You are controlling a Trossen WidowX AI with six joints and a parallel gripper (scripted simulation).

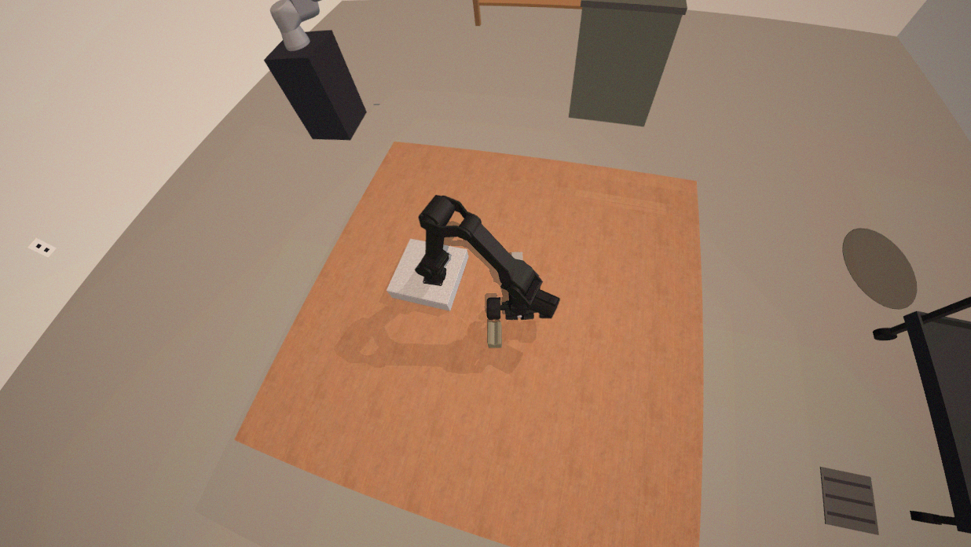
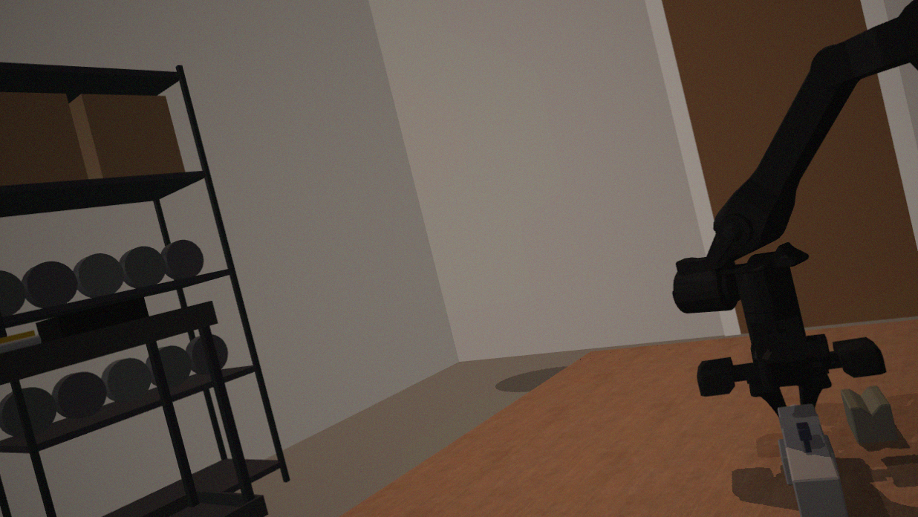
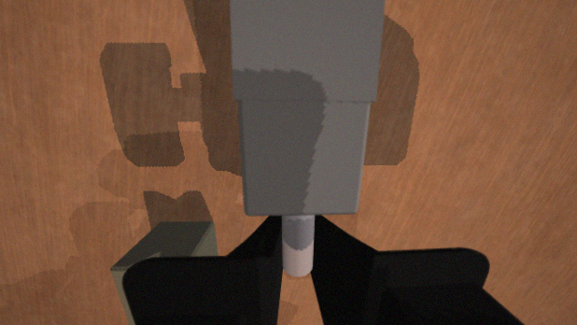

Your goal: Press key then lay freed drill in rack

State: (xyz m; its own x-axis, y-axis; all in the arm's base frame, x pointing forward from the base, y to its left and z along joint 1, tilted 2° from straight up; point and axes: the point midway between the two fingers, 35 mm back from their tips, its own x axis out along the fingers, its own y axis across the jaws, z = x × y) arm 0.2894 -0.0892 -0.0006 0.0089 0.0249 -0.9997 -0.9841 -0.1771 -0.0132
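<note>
Right now the drill is 50 mm to the left of my gripper tip, 30 mm above it and 10 mm behind it. Round my gripper tip: dark key 140 mm to the left, 30 mm behind, 30 mm above; then rack 70 mm behind, 60 mm to the right.
</note>
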